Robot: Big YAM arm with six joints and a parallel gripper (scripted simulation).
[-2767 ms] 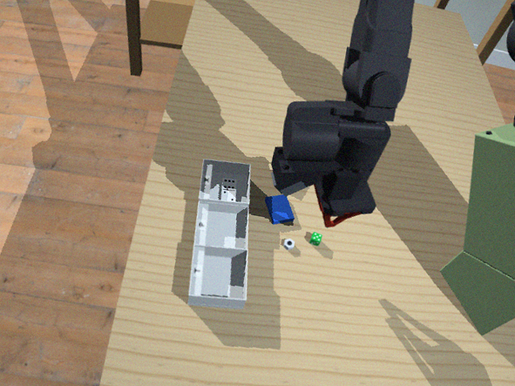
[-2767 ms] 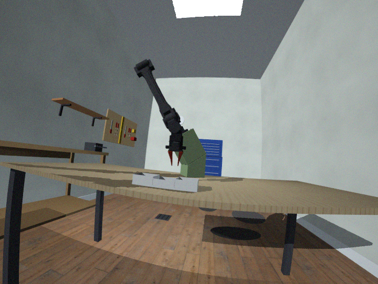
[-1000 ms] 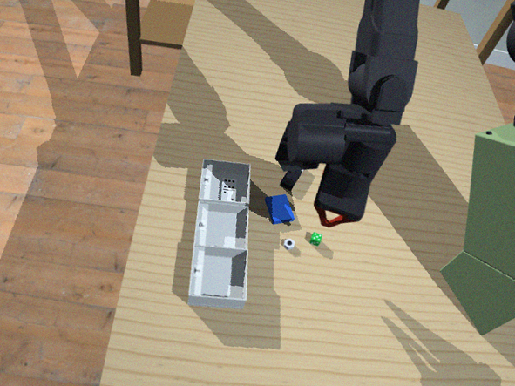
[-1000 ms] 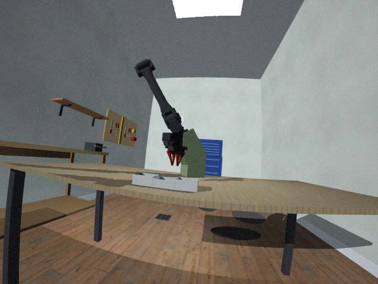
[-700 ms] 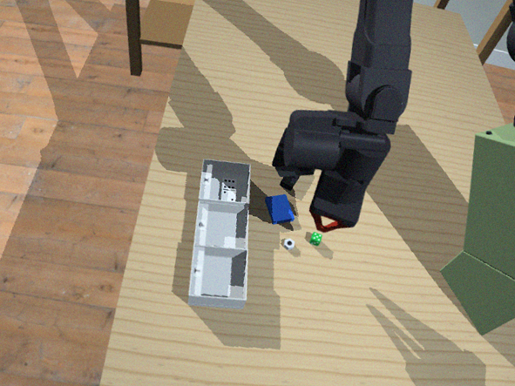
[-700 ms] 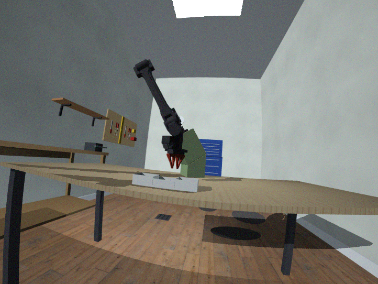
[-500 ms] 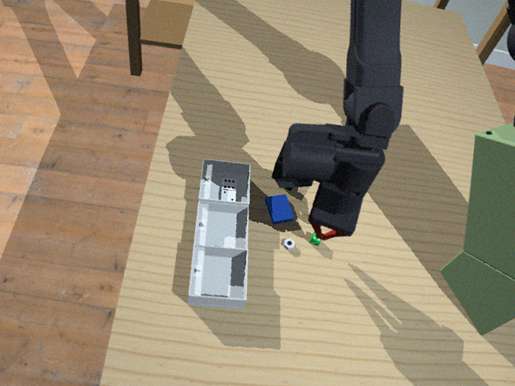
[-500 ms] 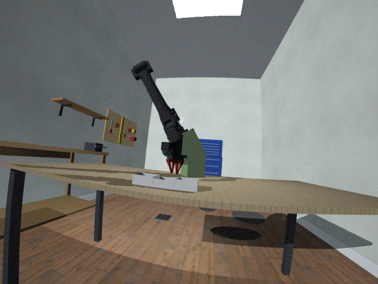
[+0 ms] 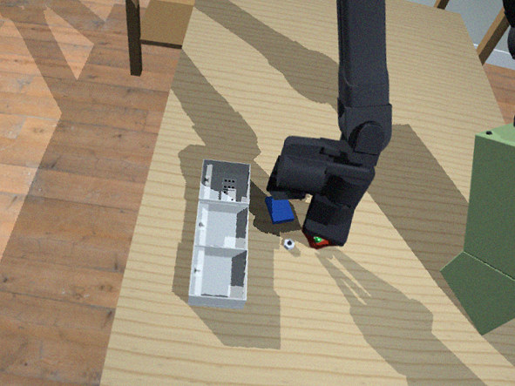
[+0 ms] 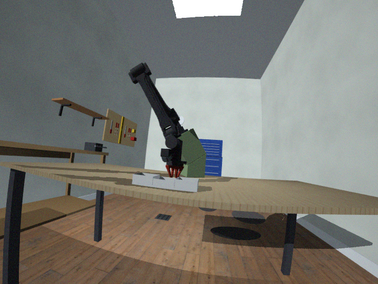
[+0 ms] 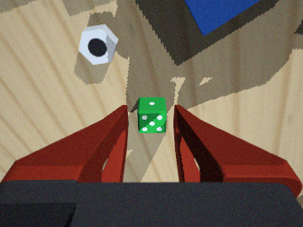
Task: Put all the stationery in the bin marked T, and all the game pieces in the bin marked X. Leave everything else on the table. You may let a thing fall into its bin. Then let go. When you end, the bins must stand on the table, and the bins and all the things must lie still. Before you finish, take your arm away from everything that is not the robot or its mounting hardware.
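My gripper is now 1 cm above the green die. From my hand the other things lie so: hex nut: 5 cm ahead, 2 cm to the left, 1 cm below; black-and-white eraser: 5 cm ahead, 14 cm to the right, 1 cm below; flat blue block: 7 cm ahead, 5 cm to the right, 1 cm below.
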